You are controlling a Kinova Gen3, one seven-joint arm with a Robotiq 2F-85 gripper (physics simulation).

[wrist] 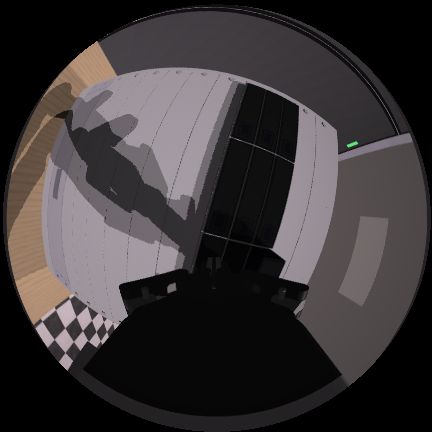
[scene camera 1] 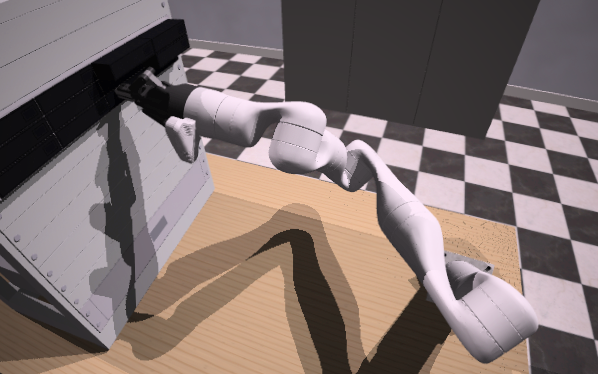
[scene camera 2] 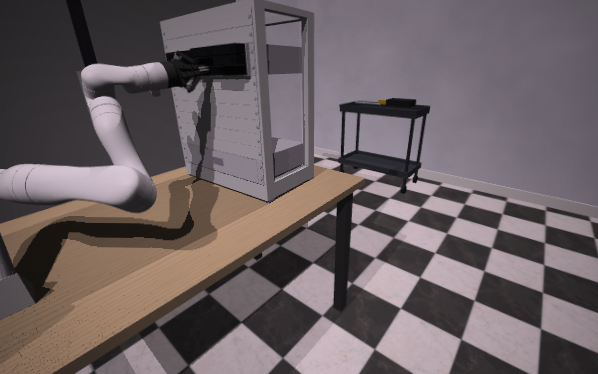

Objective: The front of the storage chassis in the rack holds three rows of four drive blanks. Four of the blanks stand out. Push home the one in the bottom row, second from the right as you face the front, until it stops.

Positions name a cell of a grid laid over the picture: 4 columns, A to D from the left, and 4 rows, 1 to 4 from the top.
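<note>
My gripper (scene camera 1: A1) is visible to me, and it appears in the wrist view too (wrist: B3), as well as in scene camera 2 (scene camera 2: B1). There is also a grey rack (scene camera 1: A3), which the wrist view shows me as well (wrist: B2).
</note>
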